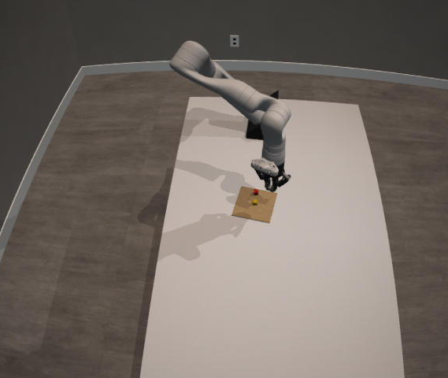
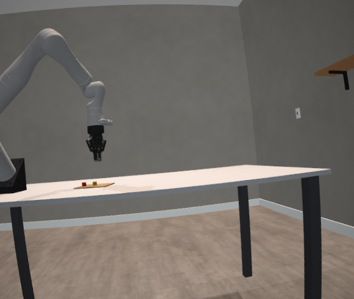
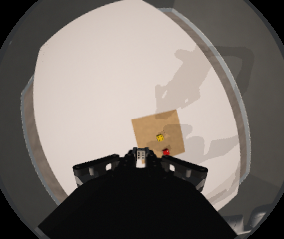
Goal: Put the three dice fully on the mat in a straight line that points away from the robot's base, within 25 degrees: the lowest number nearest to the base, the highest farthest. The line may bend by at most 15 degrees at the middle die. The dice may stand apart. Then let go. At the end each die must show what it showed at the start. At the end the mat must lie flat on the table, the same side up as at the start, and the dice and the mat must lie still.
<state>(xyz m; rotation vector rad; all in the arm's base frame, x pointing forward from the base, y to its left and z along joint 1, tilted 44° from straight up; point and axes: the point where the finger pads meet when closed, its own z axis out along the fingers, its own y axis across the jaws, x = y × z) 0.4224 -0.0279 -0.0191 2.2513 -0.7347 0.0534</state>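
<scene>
The yellow die lies 2 cm behind my hand, 5 cm to the right of it and 11 cm below it. From my hand the other things lie so: square mat (2 cm behind, 5 cm to the right, 12 cm below); red die (7 cm behind, 4 cm to the right, 11 cm below); white die (1 cm below).
</scene>
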